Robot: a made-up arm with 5 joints.
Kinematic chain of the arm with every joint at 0, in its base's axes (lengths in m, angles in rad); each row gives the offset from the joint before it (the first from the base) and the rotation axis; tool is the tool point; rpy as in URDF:
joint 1: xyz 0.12 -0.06 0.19 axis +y
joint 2: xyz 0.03 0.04 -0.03 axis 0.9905 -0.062 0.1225
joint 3: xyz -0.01 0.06 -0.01 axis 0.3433 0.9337 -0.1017
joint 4: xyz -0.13 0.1 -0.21 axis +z
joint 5: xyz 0.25 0 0.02 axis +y
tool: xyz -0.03 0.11 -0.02 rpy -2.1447 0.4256 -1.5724
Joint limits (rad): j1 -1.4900..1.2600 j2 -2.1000..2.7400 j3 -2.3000..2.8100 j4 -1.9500..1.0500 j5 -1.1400..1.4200
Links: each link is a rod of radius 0.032 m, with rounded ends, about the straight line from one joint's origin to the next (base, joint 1, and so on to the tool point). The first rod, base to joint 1, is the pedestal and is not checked.
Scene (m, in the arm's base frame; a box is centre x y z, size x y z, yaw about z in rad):
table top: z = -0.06
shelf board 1: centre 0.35 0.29 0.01 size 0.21 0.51 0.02 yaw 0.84
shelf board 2: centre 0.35 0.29 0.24 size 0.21 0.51 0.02 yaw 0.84
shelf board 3: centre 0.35 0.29 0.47 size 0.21 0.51 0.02 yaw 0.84
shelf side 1: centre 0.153 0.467 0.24 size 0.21 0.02 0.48 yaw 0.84
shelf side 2: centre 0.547 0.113 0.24 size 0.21 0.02 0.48 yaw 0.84
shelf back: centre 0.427 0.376 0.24 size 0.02 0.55 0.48 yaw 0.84
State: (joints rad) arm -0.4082 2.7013 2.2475 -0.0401 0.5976
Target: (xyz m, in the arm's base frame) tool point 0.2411 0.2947 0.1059
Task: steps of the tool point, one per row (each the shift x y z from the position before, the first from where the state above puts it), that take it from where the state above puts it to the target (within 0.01 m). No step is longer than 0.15 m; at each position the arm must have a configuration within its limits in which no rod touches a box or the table.
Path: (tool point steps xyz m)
1: -0.0728 0.0508 0.0692
2: -0.0653 0.0838 0.0446
3: -0.0460 0.1078 0.0148
4: -0.0161 0.1185 -0.0145
5: 0.0206 0.1143 -0.0381
6: 0.0585 0.0952 -0.0517
7: 0.0909 0.0636 -0.0532
8: 0.1122 0.0242 -0.0430
9: 0.1181 -0.0176 -0.0238

